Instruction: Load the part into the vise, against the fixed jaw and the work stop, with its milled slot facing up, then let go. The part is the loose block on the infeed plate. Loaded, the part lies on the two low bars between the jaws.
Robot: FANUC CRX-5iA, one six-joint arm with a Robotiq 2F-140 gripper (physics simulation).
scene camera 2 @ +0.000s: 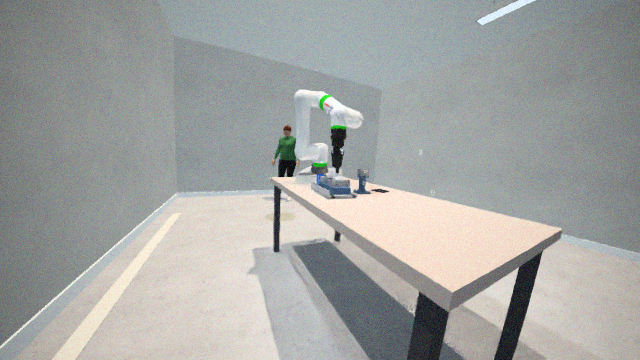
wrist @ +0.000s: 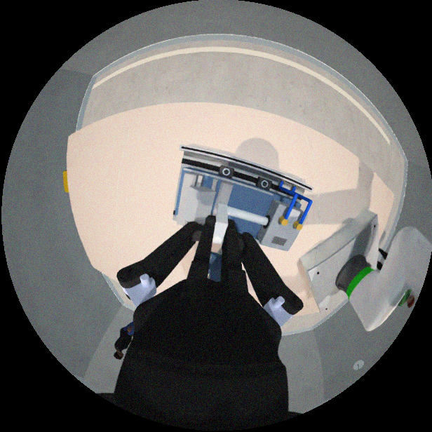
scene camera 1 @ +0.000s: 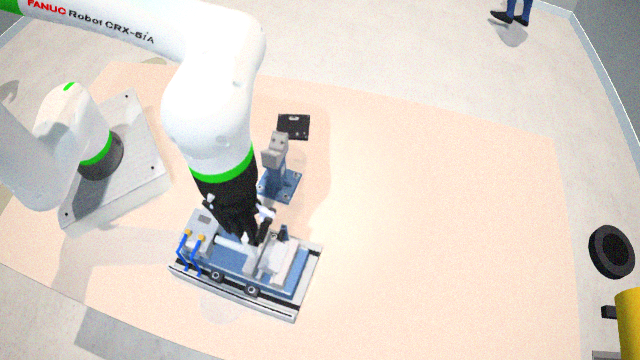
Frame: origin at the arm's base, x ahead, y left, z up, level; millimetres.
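Seen in the pictures: gripper, fingertip midpoint: (scene camera 1: 253, 249); arm's base, origin of the base link: (scene camera 2: 319, 172) (scene camera 1: 99, 155).
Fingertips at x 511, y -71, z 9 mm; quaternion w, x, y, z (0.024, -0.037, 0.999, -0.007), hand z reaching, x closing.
Pixels of each thing's middle, then the offset from my fingertips to it.
- vise, body centre: (scene camera 1: 241, 255) (scene camera 2: 332, 185) 33 mm back, 5 mm right, 50 mm down
- part, body centre: (scene camera 1: 273, 257) 41 mm ahead, 1 mm left, 5 mm down
- dark work stop, body centre: (scene camera 1: 279, 237) 36 mm ahead, 48 mm left, 10 mm down
- white screw rod, body centre: (scene camera 1: 233, 245) 50 mm back, 0 mm left, 22 mm down
- black infeed plate, body centre: (scene camera 1: 292, 126) (scene camera 2: 380, 190) 82 mm back, 403 mm left, 96 mm down
The vise (scene camera 1: 210, 268) (scene camera 2: 333, 188) (wrist: 278, 233) stands on the table in front of the arm's base. The part (scene camera 1: 273, 258), a light grey block, lies between its jaws, close to the dark work stop (scene camera 1: 282, 232). I cannot tell which way its slot faces. My gripper (scene camera 1: 253, 241) (scene camera 2: 336, 168) (wrist: 217, 231) is shut with nothing in it. It points down over the back edge of the vise, beside the moving jaw and the white screw rod (scene camera 1: 226, 241) (wrist: 252, 217), just left of the part. The black infeed plate (scene camera 1: 293, 126) (scene camera 2: 380, 191) lies bare behind.
A blue stand (scene camera 1: 279, 186) (scene camera 2: 361, 188) with a grey block on top stands between the vise and the infeed plate. The arm's grey base plate (scene camera 1: 129, 147) is at the left. A person in green (scene camera 2: 285, 150) stands behind the table. A black ring (scene camera 1: 611, 251) and a yellow post (scene camera 1: 628, 322) are off the table at the right.
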